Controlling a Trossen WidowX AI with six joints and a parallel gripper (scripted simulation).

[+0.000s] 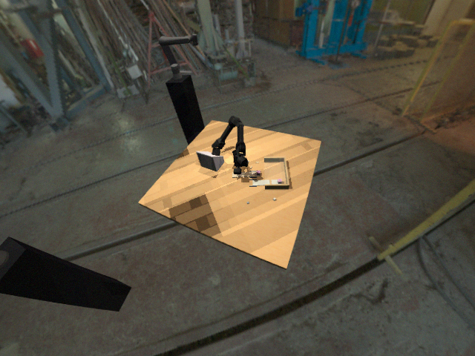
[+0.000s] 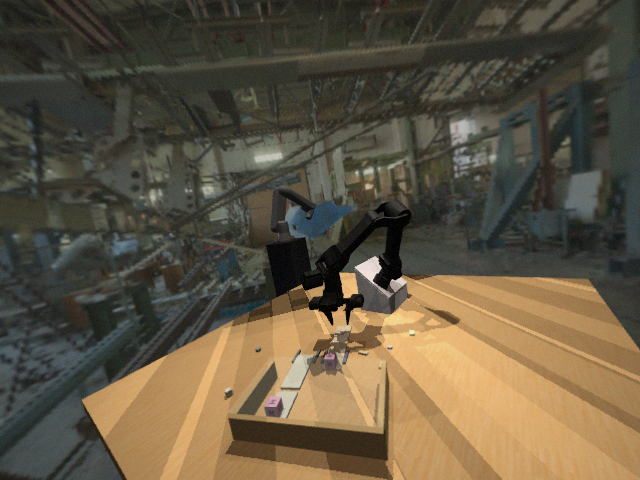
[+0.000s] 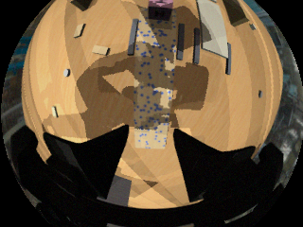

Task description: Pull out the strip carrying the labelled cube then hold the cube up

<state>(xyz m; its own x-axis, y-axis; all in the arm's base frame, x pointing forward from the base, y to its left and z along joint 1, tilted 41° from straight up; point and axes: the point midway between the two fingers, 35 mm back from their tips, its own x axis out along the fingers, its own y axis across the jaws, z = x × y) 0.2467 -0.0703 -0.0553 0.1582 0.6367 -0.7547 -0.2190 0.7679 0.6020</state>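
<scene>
My gripper tip is 6 cm short of the speckled strip, 4 cm above it and 1 cm to the right of it.
</scene>
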